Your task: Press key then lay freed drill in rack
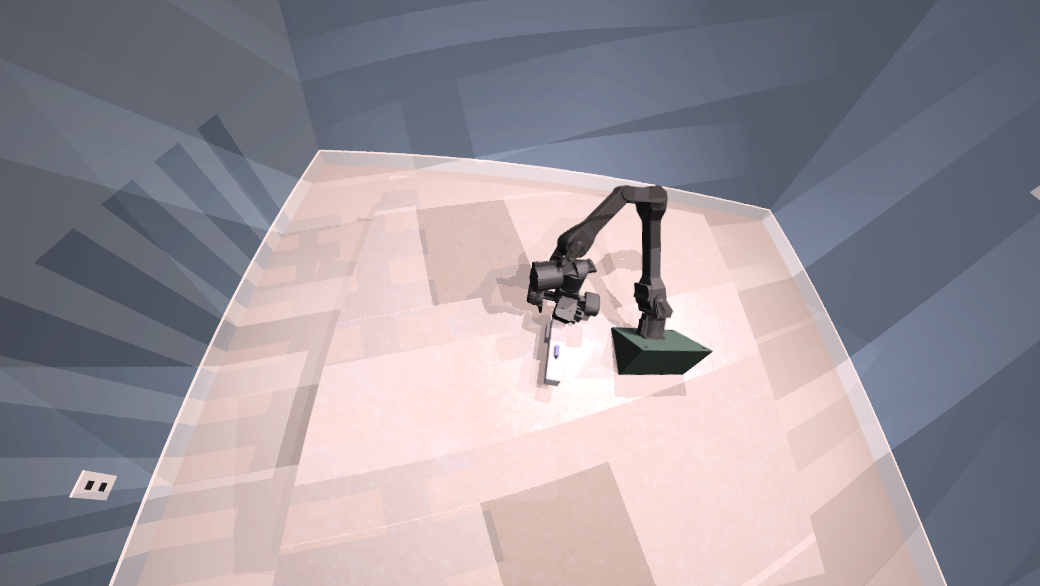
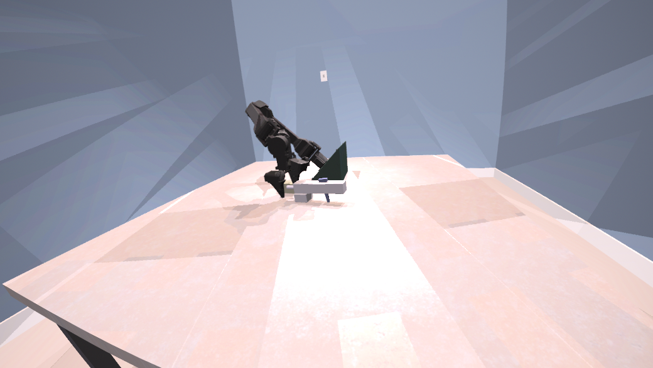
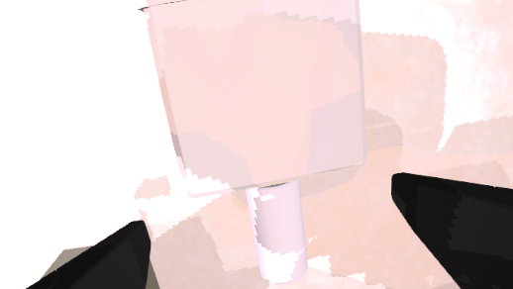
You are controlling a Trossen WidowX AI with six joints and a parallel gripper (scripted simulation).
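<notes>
Right now the drill is 60 mm to the left of my gripper tip, 20 mm above it and 10 mm ahead of it. Also, from my gripper tip: rack 80 mm behind, 40 mm to the right, 10 mm below; blue key 140 mm to the left, 30 mm above, 20 mm ahead.
</notes>
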